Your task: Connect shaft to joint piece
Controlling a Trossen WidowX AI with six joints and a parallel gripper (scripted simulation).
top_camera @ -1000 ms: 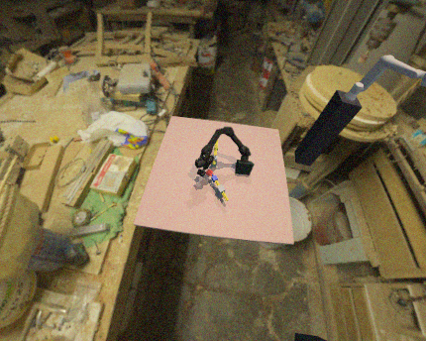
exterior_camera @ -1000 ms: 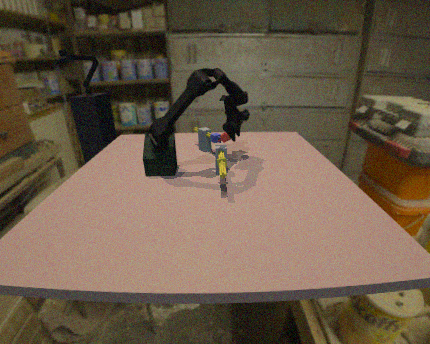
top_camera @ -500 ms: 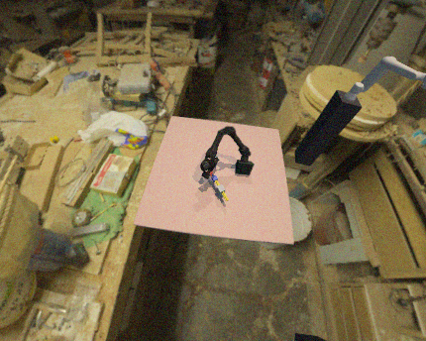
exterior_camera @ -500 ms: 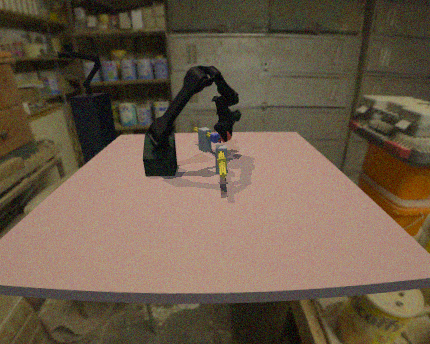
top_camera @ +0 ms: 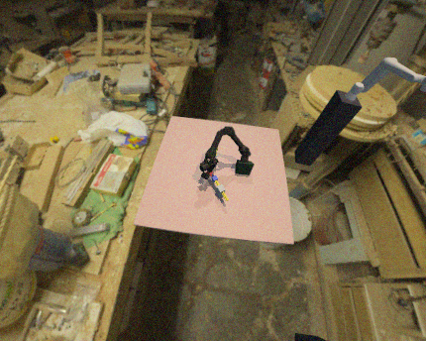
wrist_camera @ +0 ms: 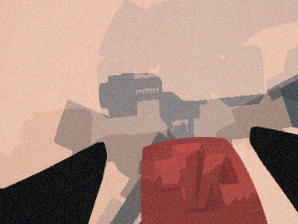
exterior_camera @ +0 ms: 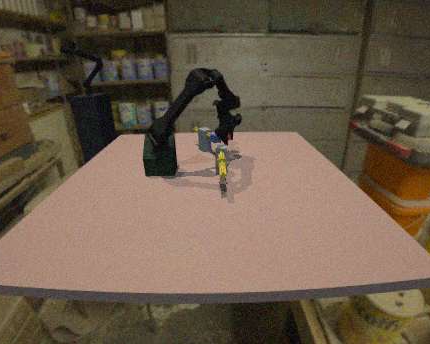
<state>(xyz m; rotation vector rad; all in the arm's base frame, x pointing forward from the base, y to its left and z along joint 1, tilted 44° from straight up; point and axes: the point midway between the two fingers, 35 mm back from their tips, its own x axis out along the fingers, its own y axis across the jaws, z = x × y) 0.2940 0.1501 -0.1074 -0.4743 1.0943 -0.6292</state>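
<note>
The red joint piece is 20 mm behind my gripper tip and 30 mm above it.
</note>
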